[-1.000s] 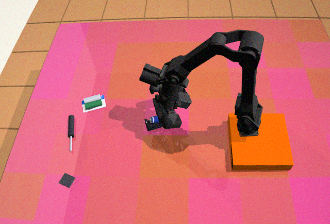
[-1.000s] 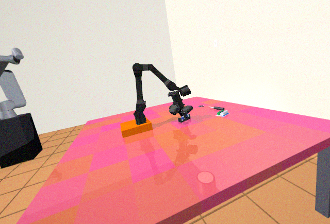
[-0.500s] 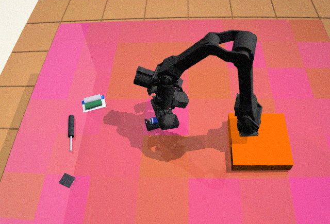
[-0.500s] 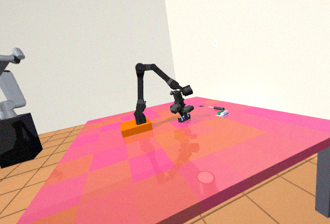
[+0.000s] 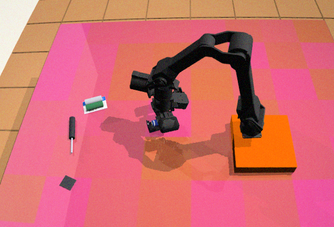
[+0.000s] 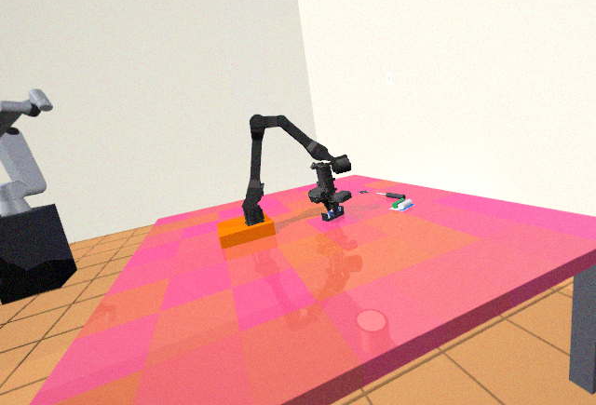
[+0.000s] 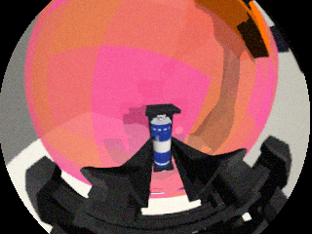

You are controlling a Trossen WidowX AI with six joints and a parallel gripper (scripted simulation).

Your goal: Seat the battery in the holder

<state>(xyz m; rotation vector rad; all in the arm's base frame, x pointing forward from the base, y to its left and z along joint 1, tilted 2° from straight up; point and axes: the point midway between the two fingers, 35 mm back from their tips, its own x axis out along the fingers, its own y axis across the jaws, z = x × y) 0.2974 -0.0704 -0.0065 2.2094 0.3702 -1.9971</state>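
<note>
The white battery is 1 cm above my gripper tip. Round my gripper tip: black-handled screwdriver 32 cm ahead, 4 cm to the left; then white card 26 cm ahead, 11 cm to the right.
</note>
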